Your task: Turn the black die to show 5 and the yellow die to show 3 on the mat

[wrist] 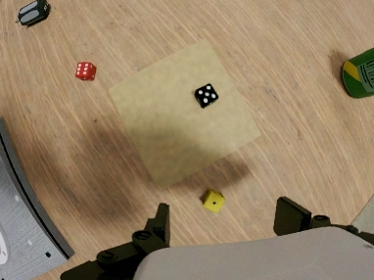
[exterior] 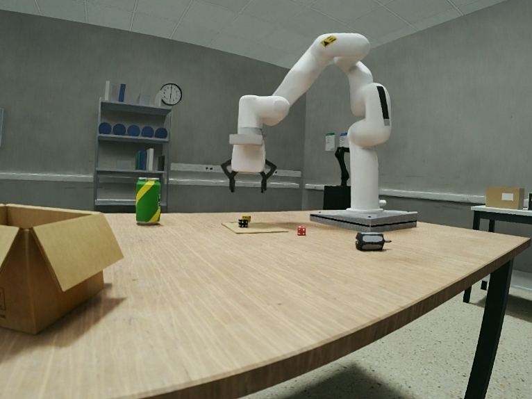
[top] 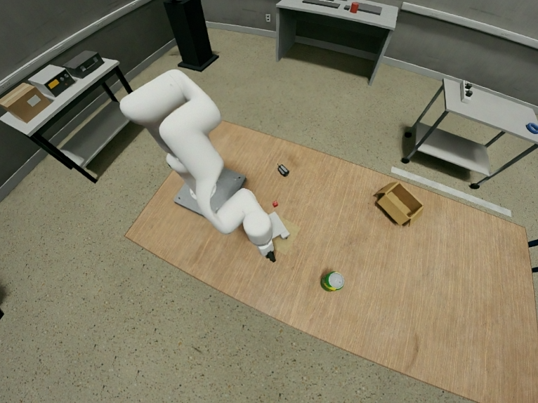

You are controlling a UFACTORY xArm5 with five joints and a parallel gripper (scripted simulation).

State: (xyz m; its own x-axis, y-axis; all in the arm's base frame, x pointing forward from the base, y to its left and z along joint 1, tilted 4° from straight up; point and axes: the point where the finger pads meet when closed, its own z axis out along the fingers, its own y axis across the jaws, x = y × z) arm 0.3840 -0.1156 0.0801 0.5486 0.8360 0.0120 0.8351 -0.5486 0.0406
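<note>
Now: hand 9 cm above the yellow die and 1 cm to the left of it. Also, from my hand: black die (10 cm to the left, 9 cm below, 5 cm ahead); tan mat (10 cm to the left, 10 cm below, 2 cm ahead); red die (21 cm to the left, 9 cm below, 5 cm behind).
</note>
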